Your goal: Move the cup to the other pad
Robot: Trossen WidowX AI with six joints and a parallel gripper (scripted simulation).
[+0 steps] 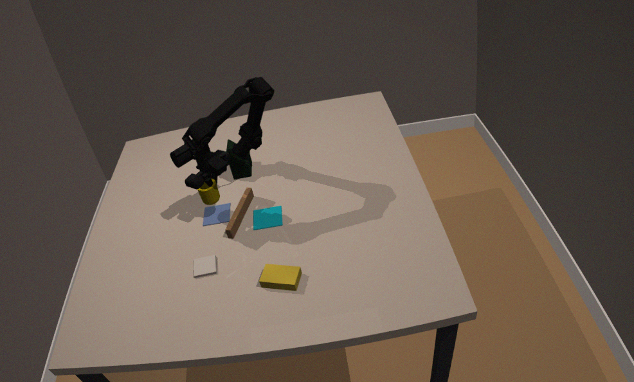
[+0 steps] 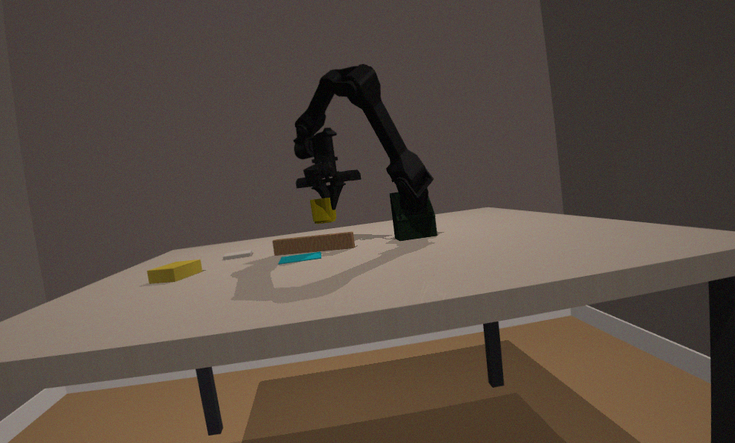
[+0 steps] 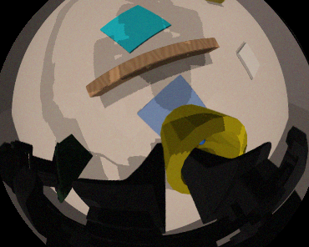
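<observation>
Now: the cyan pad 170 mm to the left of my gripper tip, 110 mm below it and 90 mm ahead of it. Round my gripper tip: yellow cup: 20 mm to the right, 20 mm ahead; then wooden bar: 90 mm below, 80 mm to the left, 60 mm ahead; then marble: 30 mm to the right, 20 mm below, 20 mm ahead.
</observation>
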